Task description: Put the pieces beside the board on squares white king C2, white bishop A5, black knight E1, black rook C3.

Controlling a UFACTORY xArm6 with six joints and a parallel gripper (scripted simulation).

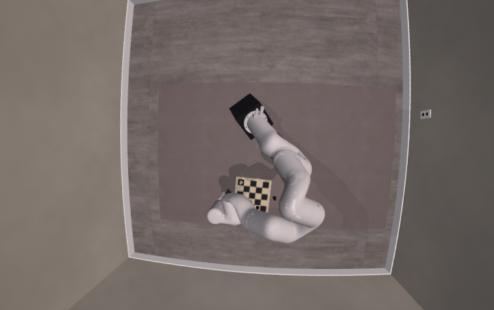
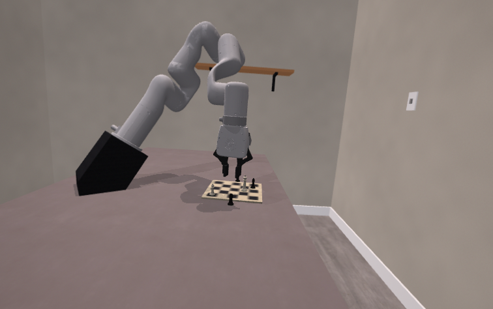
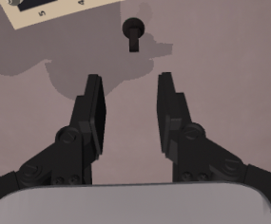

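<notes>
Now: hand 100 mm above the black piece. The rest, counted from my hand: white king (140 mm to the left, 80 mm below, 30 mm ahead); then chessboard (140 mm to the left, 120 mm below, 10 mm behind); then white bishop (90 mm below, 80 mm behind, 50 mm to the left).
</notes>
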